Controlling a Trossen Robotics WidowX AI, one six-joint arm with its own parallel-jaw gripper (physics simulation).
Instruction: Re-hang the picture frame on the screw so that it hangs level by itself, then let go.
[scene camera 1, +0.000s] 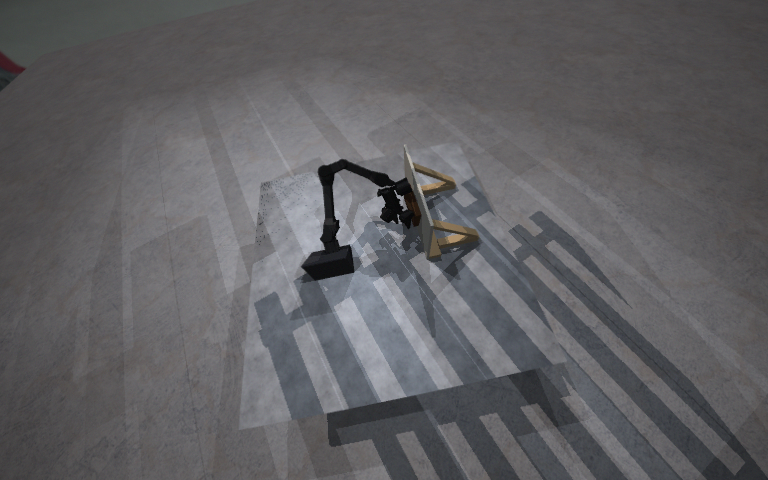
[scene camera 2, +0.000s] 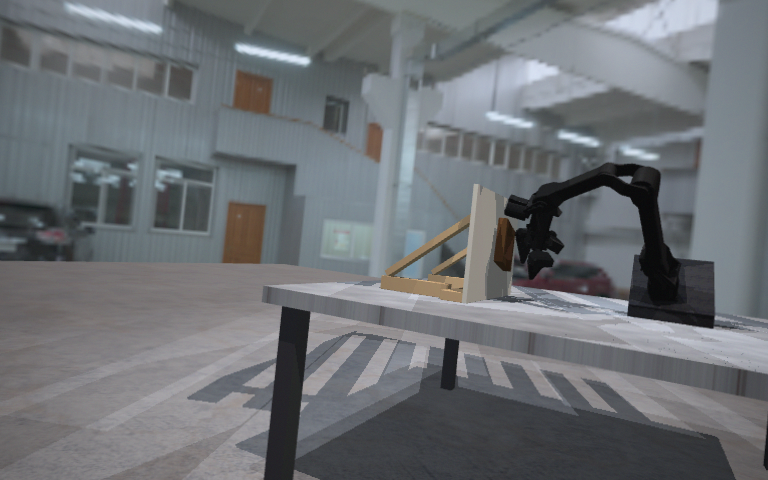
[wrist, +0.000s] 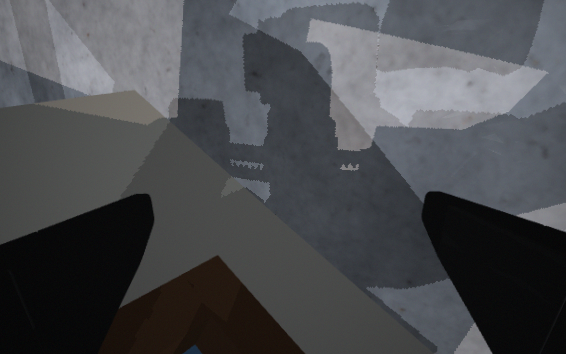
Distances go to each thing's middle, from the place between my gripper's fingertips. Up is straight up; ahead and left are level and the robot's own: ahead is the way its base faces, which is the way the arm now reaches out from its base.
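Brown picture frame (scene camera 2: 503, 255): from my hand, 60 mm ahead, 50 mm to the left, 70 mm above. Pale upright board (scene camera 2: 484, 279): 90 mm ahead of my hand, 60 mm to the left, 60 mm above. Wooden brace stand (scene camera 2: 439, 286): 230 mm ahead of my hand, 50 mm to the left, 30 mm above.
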